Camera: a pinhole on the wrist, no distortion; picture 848 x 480 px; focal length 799.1 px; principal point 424.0 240.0 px. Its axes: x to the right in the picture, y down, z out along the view. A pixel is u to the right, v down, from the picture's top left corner.
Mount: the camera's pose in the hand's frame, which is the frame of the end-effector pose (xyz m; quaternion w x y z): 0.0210 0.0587 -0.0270 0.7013 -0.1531 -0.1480 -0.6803
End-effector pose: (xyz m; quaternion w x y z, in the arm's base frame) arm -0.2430 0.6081 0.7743 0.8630 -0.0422 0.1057 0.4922
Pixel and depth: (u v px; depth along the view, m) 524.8 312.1 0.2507
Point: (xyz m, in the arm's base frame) -0.3066 0.7526 0.9768
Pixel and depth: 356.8 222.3 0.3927
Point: -0.4089 0.8028 1.0878
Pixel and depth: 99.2 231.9 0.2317
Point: -0.4214 0.7703 0.9190
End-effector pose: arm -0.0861 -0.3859 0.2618 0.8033 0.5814 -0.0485 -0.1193
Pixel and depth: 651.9 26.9 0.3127
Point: -0.1933 -0.6127 0.4595
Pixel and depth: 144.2 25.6 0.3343
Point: -0.1646 -0.4906 0.6248
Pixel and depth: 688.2 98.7 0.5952
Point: -0.2739 -0.8810 0.5751
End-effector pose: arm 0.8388 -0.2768 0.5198 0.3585 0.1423 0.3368 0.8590
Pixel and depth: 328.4 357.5 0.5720
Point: 0.8036 -0.1688 1.1056
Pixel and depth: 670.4 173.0 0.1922
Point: 0.8740 -0.2332 0.7037
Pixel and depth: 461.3 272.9 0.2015
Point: 0.8259 -0.2487 0.7285
